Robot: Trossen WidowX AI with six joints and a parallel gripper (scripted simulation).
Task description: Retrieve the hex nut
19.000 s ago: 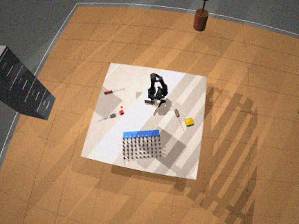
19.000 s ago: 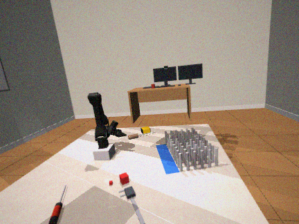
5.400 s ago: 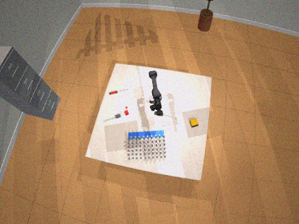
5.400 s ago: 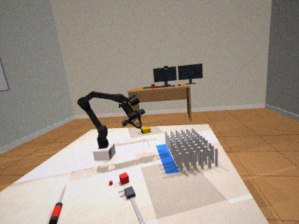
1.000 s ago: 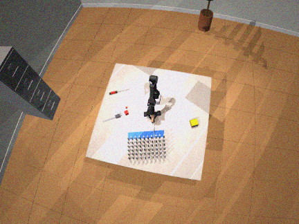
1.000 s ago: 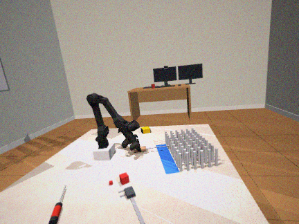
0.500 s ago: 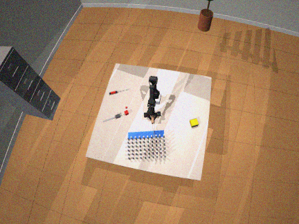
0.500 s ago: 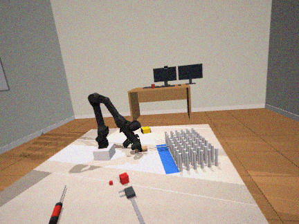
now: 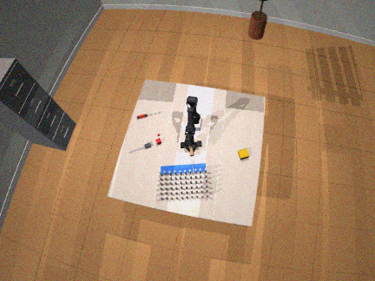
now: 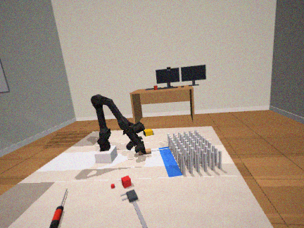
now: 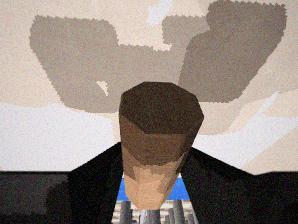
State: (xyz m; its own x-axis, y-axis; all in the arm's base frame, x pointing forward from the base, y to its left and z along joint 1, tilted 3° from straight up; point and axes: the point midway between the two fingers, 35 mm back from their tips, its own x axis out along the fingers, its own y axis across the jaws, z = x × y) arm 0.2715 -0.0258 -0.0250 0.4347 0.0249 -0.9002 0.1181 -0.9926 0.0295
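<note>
The blue taped strip lies 160 mm ahead of my gripper tip, 70 mm to the right of it and 30 mm below it. Also, from my gripper tip: tiny red cube 320 mm to the right, 160 mm behind, 20 mm below; then yellow block 470 mm to the left, 10 mm below; then hex nut 310 mm ahead, 20 mm to the left, 20 mm below.
</note>
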